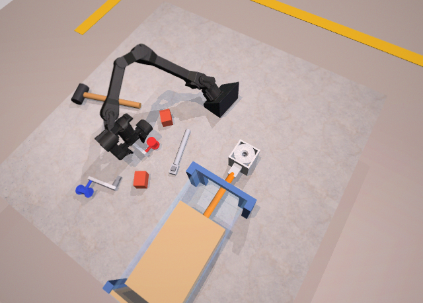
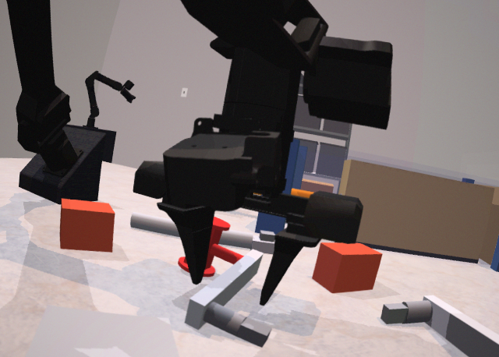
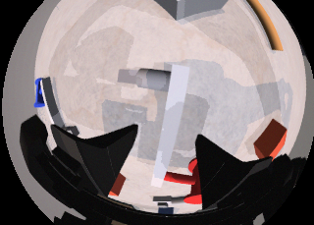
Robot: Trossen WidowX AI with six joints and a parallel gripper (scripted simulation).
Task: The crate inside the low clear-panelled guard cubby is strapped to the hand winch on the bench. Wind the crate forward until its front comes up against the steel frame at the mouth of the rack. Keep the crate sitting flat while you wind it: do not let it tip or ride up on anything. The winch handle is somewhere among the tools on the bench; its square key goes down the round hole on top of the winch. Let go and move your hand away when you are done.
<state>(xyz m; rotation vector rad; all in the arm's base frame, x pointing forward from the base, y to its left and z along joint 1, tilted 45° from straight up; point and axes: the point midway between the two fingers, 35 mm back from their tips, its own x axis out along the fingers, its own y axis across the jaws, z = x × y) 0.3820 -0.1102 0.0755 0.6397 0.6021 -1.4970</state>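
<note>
Now: gripper tip 5 cm to the right of the red knob, 4 cm past it and 2 cm below it. Also, from my gripper tip: grey block (16 cm to the right, 1 cm above); then crank handle (1 cm to the left, 1 cm behind, 1 cm above); then blue grip (26 cm ahead, 3 cm to the right, 2 cm above).
</note>
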